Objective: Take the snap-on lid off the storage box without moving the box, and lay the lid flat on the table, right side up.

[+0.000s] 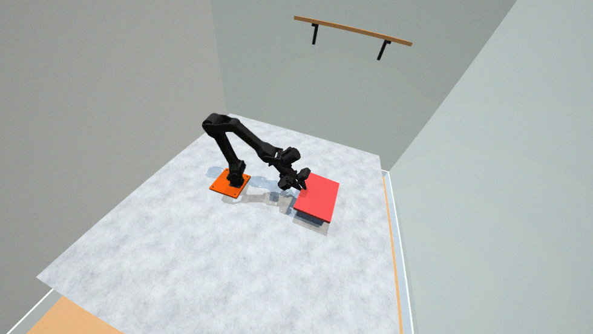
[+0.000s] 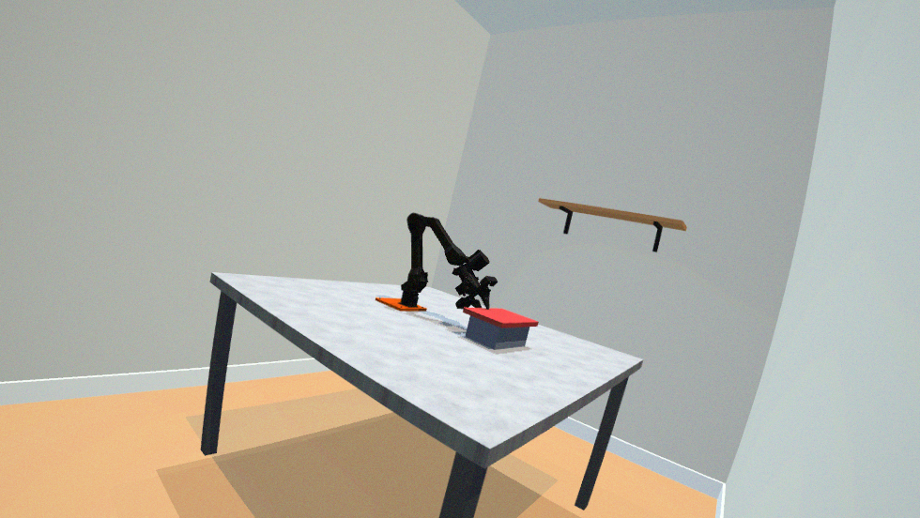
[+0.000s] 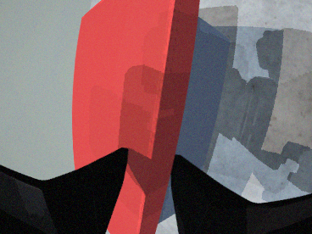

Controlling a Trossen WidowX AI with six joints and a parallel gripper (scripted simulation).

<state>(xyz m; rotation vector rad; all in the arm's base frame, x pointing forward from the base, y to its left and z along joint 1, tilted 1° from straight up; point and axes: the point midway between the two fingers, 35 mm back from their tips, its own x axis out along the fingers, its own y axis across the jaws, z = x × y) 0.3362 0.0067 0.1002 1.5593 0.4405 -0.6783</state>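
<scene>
Right now the red lid is 70 mm ahead of my gripper tip and 10 mm to the right of it. Round my gripper tip: storage box 70 mm ahead, 40 mm below, 10 mm to the right.
</scene>
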